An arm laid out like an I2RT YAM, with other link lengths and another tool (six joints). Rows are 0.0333 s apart.
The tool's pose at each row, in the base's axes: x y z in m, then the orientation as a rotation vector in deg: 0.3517 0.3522 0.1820 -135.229 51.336 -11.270; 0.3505 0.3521 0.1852 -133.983 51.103 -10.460; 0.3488 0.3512 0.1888 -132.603 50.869 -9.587; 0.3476 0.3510 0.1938 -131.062 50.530 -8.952; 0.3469 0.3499 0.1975 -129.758 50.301 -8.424; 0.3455 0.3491 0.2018 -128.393 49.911 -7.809; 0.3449 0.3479 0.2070 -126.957 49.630 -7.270; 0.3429 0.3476 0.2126 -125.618 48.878 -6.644; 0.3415 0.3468 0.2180 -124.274 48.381 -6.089; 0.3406 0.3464 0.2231 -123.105 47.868 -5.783; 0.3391 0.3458 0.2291 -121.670 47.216 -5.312; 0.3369 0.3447 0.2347 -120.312 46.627 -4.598; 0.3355 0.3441 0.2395 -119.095 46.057 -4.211; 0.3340 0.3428 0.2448 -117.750 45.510 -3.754; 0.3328 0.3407 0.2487 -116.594 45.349 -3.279
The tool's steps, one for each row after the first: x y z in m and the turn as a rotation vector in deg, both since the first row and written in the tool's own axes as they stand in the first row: -0.0011 -0.0011 -0.0030 1.029 -0.885 0.424; -0.0020 -0.0018 -0.0070 2.160 -1.845 0.908; -0.0032 -0.0039 -0.0115 3.514 -2.710 1.322; -0.0033 -0.0050 -0.0153 4.641 -3.419 1.711; -0.0041 -0.0063 -0.0196 5.851 -4.257 2.037; -0.0042 -0.0083 -0.0246 7.105 -5.022 2.442; -0.0059 -0.0102 -0.0299 8.398 -5.990 2.523; -0.0068 -0.0121 -0.0351 9.628 -6.827 2.761; -0.0076 -0.0144 -0.0398 10.764 -7.458 2.871; -0.0088 -0.0167 -0.0454 12.140 -8.312 3.013; -0.0102 -0.0181 -0.0512 13.367 -9.307 3.234; -0.0112 -0.0198 -0.0558 14.538 -10.034 3.340; -0.0119 -0.0212 -0.0613 15.798 -10.832 3.523; -0.0117 -0.0216 -0.0658 16.762 -11.473 3.919
